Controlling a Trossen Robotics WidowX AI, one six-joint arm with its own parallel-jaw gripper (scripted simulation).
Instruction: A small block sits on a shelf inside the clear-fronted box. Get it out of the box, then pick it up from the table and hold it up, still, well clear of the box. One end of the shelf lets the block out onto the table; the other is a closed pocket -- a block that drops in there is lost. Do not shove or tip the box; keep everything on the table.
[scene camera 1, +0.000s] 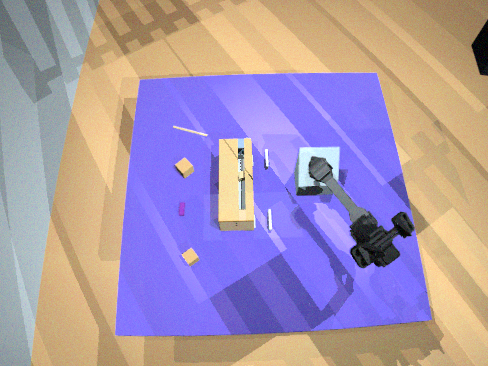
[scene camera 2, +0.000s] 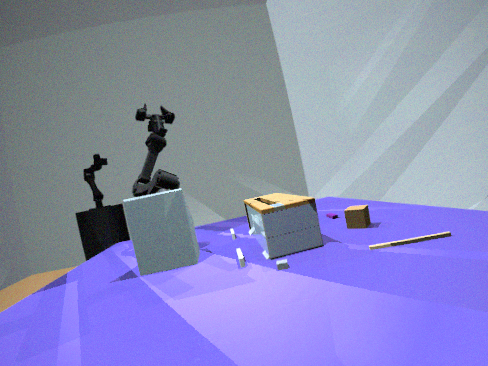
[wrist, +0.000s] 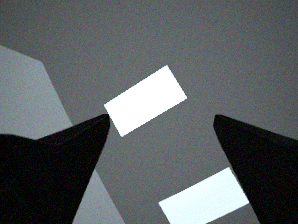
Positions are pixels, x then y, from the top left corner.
Labels:
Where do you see a box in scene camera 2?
At 283, 224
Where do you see the gripper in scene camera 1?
At 398, 244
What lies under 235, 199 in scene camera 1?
A box.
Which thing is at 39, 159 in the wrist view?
The gripper.

